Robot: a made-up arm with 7 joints.
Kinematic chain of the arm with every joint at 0, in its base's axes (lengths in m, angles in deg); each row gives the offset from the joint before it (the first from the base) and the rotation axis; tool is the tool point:
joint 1: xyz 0 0 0.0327 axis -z
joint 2: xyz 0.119 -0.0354 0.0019 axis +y
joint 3: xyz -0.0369 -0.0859 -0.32 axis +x
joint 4: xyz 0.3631 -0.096 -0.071 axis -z
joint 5: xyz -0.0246 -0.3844 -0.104 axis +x
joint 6: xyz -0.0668 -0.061 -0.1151 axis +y
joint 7: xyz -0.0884 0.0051 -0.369 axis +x
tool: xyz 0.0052 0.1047 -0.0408
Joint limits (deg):
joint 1: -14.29..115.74
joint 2: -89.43..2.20
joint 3: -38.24..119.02
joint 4: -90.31..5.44
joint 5: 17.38..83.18
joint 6: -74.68..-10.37
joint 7: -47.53..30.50
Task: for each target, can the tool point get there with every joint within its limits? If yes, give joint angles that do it. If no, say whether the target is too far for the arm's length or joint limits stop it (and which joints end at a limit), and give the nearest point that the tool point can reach.
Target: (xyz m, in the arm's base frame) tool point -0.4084 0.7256 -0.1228
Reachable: no: joint limits stop it (at a limit: joint 1, joint 2, joint 3, joint 4, joint 5, joint 6, joint 7) | nearest point 0.1493 0.7422 -0.1995 | short by 0.563 m
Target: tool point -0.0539 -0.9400 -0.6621
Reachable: yes | joints 100.37 -11.58 40.52 -25.97 25.21 -60.03 -38.11
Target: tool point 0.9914 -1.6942 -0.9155
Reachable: no: too far | nearest point 0.6150 -1.0510 -0.5306 | short by 0.839 m
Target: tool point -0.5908 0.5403 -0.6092
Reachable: no: joint limits stop it (at a limit: joint 1, joint 2, joint 3, joint 4, joint 5, joint 6, joint 7) | nearest point -0.7722 0.0467 -0.6034 | short by 0.526 m
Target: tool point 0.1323 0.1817 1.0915
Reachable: no: joint limits stop it (at a limit: joint 2, joint 3, joint 5, joint 6, joint 7) | nearest point 0.1945 0.2671 0.7966 | short by 0.313 m
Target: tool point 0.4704 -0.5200 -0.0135
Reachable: yes | joints 92.11 -31.90 106.49 -30.89 42.56 -18.20 -39.90
